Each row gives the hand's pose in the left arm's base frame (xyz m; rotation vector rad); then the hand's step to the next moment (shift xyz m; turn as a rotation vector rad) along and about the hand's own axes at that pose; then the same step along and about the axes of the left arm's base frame.
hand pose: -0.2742 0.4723 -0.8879 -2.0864 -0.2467 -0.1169
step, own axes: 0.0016 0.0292 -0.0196 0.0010 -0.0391 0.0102
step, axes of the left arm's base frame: 0.0084 -0.0310 -0.0145 -0.0079 0.0280 0.0280
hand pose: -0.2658 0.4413 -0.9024 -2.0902 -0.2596 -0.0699
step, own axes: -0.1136 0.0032 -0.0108 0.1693 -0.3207 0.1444
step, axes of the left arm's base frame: -0.1095 -0.0286 -0.0149 0.0887 0.3070 0.2241
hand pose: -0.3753 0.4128 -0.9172 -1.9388 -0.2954 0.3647
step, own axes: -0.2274 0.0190 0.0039 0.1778 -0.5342 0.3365
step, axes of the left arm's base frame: -0.2104 -0.0880 0.0074 0.0146 0.5542 0.3505
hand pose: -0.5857 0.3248 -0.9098 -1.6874 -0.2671 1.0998
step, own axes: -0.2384 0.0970 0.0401 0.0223 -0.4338 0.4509
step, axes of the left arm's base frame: -0.1940 -0.1682 0.0438 -0.1918 0.4855 0.3457
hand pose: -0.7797 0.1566 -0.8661 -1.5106 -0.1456 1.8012
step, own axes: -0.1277 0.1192 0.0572 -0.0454 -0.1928 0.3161
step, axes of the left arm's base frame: -0.1063 -0.1398 0.0542 -0.1869 0.2253 0.2312
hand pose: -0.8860 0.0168 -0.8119 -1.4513 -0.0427 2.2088
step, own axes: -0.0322 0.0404 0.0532 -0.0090 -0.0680 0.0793
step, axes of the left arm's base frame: -0.0517 -0.0363 0.0389 -0.0401 0.0748 0.0616
